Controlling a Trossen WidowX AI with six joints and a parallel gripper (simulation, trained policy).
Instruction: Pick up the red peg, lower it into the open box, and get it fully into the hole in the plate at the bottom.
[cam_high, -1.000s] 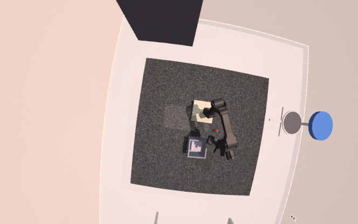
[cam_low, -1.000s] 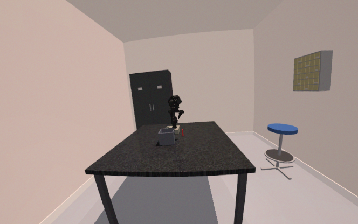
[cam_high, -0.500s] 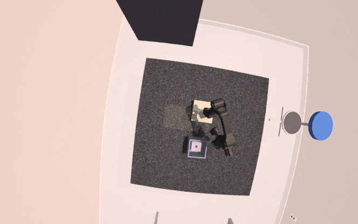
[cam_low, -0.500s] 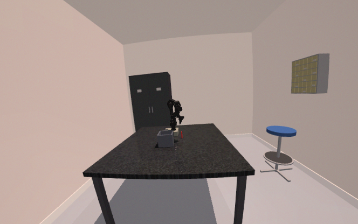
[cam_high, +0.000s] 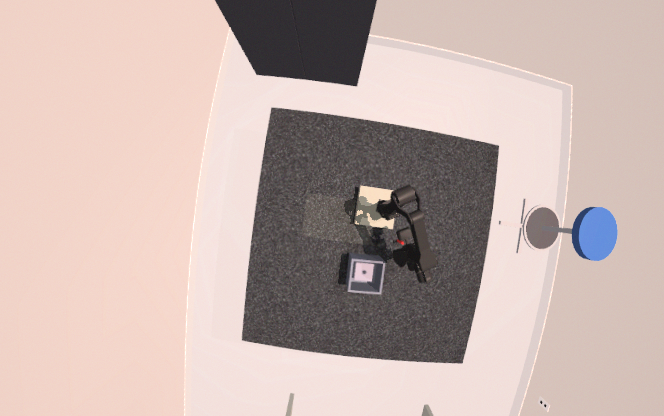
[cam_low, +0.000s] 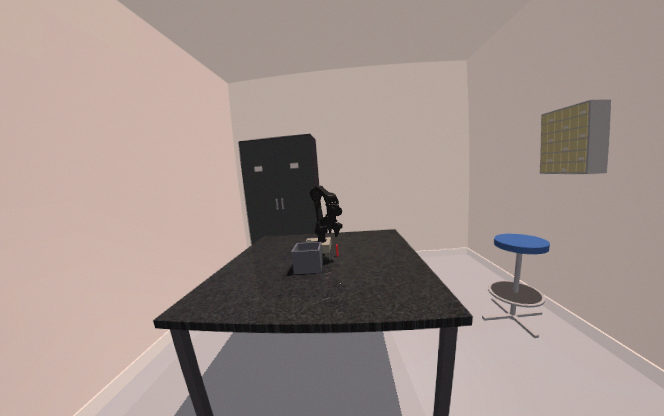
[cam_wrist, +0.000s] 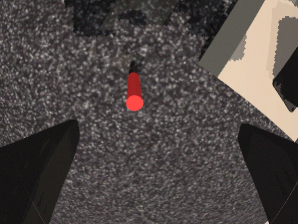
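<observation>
The red peg lies 110 mm below my gripper tip and 20 mm to the left of it.
</observation>
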